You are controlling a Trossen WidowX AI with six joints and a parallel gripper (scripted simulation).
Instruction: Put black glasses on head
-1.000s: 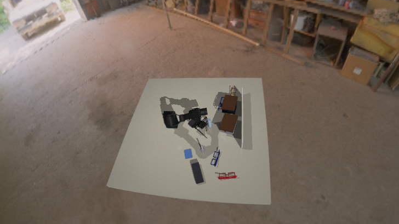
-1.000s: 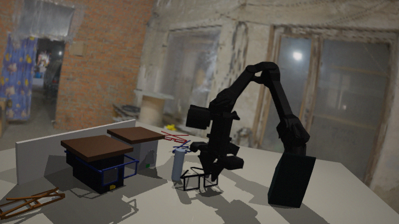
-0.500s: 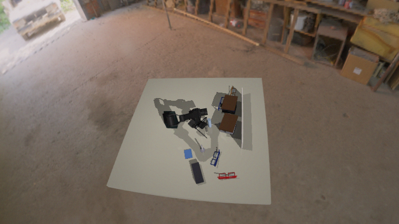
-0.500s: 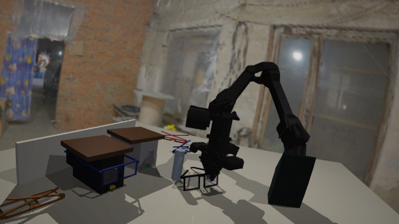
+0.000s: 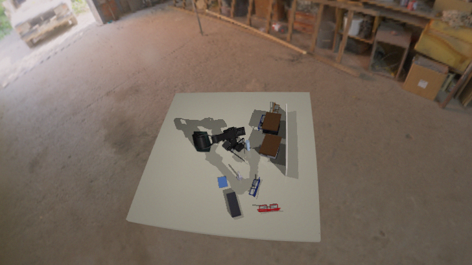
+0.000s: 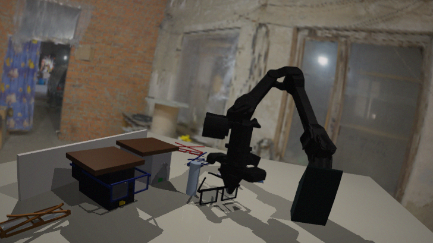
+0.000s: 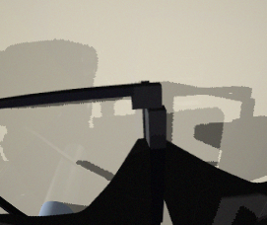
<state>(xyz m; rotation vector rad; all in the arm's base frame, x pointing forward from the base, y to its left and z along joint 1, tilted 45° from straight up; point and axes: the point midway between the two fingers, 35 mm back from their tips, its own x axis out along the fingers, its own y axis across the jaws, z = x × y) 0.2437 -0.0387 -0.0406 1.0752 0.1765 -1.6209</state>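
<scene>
Now: the blue cloth 3 cm behind my gripper tip, 27 cm to the right of it and 2 cm below it. From my gripper tip the other things lie so: black head 24 cm ahead, 23 cm to the left, 3 cm above; then pale blue cylinder 11 cm ahead, 2 cm to the left, 2 cm above; then stand 8 cm ahead, 22 cm to the right.
</scene>
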